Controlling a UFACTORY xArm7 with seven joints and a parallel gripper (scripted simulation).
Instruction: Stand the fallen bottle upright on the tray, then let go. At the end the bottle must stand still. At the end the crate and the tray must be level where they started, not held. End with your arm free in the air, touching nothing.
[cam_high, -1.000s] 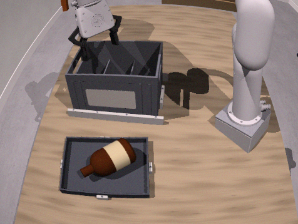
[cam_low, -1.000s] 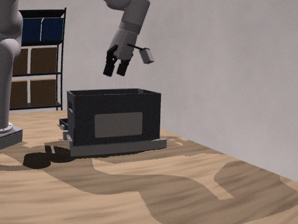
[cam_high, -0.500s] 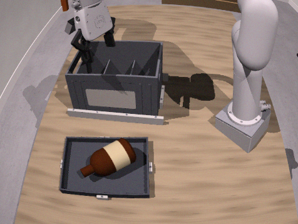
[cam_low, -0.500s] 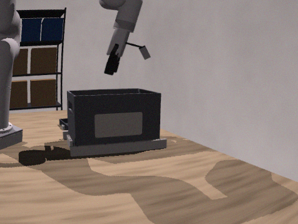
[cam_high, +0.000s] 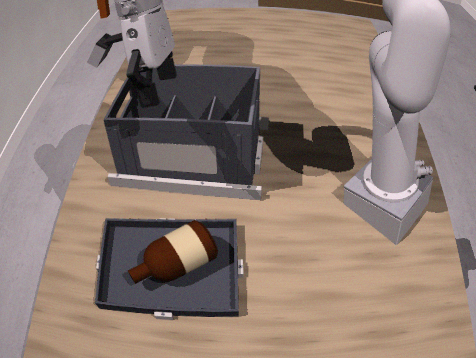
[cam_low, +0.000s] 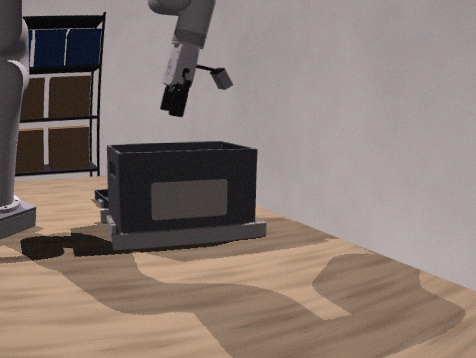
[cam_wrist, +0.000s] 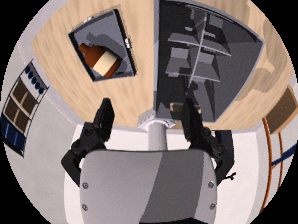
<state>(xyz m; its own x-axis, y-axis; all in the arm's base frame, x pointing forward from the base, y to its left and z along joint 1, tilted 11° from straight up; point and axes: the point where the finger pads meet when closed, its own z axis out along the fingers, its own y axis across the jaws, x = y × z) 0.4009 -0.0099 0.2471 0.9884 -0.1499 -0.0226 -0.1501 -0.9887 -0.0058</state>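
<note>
My gripper is now 210 mm above the brown bottle, 190 mm to the right of it and 10 mm past it. Also, from my hand: dark crate (170 mm below, 90 mm to the right, 30 mm behind); then tray (240 mm below, 190 mm to the left).
</note>
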